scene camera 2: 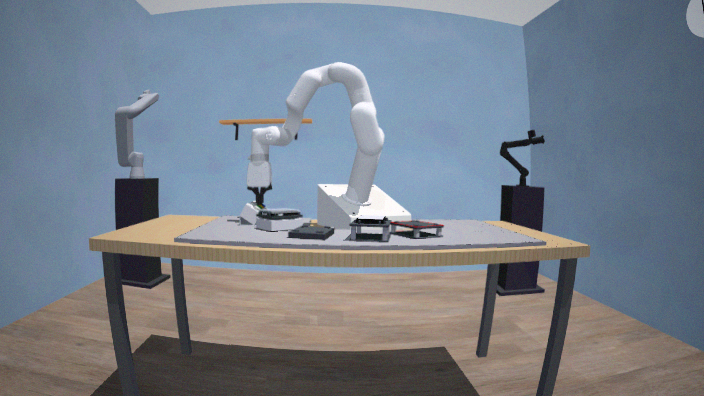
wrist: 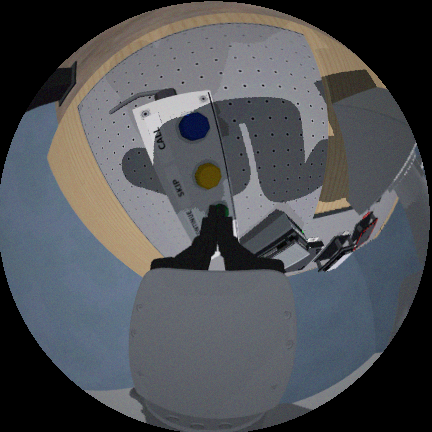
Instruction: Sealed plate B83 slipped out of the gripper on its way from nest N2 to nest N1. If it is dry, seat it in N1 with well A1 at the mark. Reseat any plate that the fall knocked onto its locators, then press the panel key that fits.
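Seen in the pictures: gripper, between the fingertips: (scene camera 2: 259,204) (wrist: 217,214); arm's base, origin of its link: (scene camera 2: 356,199).
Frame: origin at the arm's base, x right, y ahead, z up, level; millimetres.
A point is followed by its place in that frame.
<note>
My gripper (scene camera 2: 259,204) {x 386, y 97, z -26 mm} (wrist: 217,214) {x 386, y 97, z -26 mm} is shut with nothing between the fingers. Its tips are at the green key (wrist: 225,210) {x 377, y 101, z -36 mm} marked CONTINUE and hide part of it; whether the key is pressed down I cannot tell. The sloped white panel (scene camera 2: 248,214) {x 410, y 190, z -57 mm} (wrist: 175,103) {x 404, y -21, z -35 mm} also bears a yellow key (wrist: 208,175) {x 388, y 52, z -31 mm} marked SKIP and a blue key (wrist: 194,126) {x 392, y 5, z -31 mm} marked CALL. A dark stand (scene camera 2: 370,224) {x -46, y 479, z -48 mm} and a red-rimmed stand (scene camera 2: 417,224) {x -211, y 335, z -61 mm} (wrist: 366,231) {x -184, y 281, z -61 mm} stand on the right. Nest labels, plate B83 and its well A1 cannot be made out.
A white-based device (scene camera 2: 280,221) {x 261, y 311, z -66 mm} with a dark and grey top stands close beside the panel. A low dark block (scene camera 2: 311,231) {x 138, y 432, z -80 mm} lies between it and the stands. The arm's white sloped base (scene camera 2: 334,207) {x 85, y 68, z -30 mm} is behind them. A cable (wrist: 137,96) {x 472, y -73, z -96 mm} runs from the panel's far end.
</note>
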